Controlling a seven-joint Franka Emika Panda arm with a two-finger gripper.
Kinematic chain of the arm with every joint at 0, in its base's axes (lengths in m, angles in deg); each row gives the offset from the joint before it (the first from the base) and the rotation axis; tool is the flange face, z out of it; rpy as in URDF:
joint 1: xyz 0 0 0.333 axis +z
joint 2: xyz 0 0 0 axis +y
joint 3: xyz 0 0 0.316 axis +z
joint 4: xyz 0.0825 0 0 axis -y
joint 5: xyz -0.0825 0 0.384 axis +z
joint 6: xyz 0 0 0 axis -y
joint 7: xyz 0.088 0 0 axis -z
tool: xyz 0 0 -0.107 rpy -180 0 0
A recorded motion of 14 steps. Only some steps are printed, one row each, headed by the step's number.
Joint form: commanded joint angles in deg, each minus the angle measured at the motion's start. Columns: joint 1, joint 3, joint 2, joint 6, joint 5, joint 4, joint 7.
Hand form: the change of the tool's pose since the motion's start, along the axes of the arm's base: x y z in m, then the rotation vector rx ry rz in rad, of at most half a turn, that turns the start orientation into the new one. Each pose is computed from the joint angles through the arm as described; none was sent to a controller.
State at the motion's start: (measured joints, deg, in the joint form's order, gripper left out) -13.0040 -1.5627 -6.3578 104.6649 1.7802 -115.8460 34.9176
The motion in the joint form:
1: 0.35 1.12 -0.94 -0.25 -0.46 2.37 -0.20
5: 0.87 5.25 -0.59 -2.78 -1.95 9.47 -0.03
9: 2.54 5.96 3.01 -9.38 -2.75 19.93 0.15
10: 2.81 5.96 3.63 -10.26 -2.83 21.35 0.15
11: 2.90 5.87 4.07 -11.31 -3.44 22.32 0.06
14: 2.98 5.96 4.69 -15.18 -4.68 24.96 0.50
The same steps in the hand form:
1: 0.0059 0.0118 0.0277 -0.0220 -0.0497 0.0315
5: 0.0238 0.0512 0.0800 -0.0681 -0.1156 0.1160
9: 0.0419 0.0695 0.1238 -0.0770 -0.1197 0.1556
10: 0.0445 0.0715 0.1284 -0.0771 -0.1184 0.1602
11: 0.0452 0.0701 0.1307 -0.0853 -0.1077 0.1625
14: 0.0423 0.0693 0.1407 -0.1002 -0.0723 0.1575

